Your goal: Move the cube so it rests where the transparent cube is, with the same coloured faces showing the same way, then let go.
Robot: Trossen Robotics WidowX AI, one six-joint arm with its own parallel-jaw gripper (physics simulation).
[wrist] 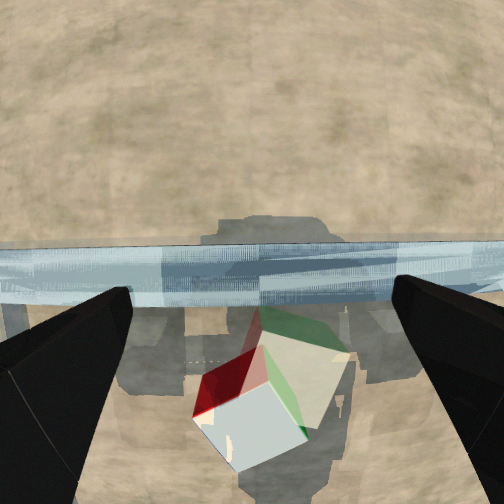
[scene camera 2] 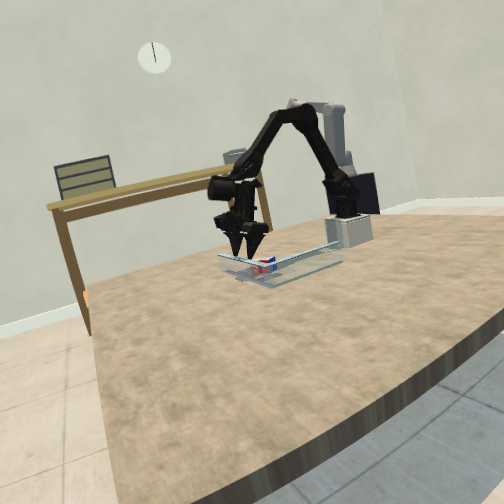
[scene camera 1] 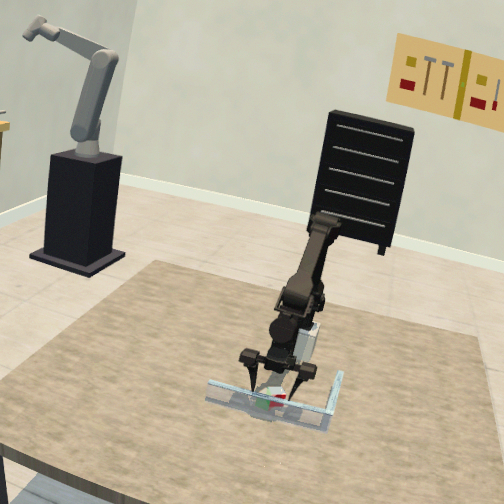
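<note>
The cube [wrist: 265, 400] lies on the table inside the corner of a transparent L-shaped fence [wrist: 250, 272]. In the wrist view it shows a white top, a red face at left and a green face. The transparent target cube seems to overlap it, and I cannot separate the two. My gripper [wrist: 260, 400] is open, its black fingers wide on either side of the cube and not touching it. In scene camera 1 the gripper [scene camera 1: 274, 384] hangs just above the cube [scene camera 1: 266, 403]. Scene camera 2 shows the gripper [scene camera 2: 246, 243] above the cube [scene camera 2: 265, 265].
The fence [scene camera 1: 285, 400] has a long wall and a short raised end at the right. A black slatted rack [scene camera 1: 365, 180] stands behind the table. A second grey arm on a black pedestal [scene camera 1: 80, 205] stands far left. A wooden table [scene camera 2: 150, 195] is behind.
</note>
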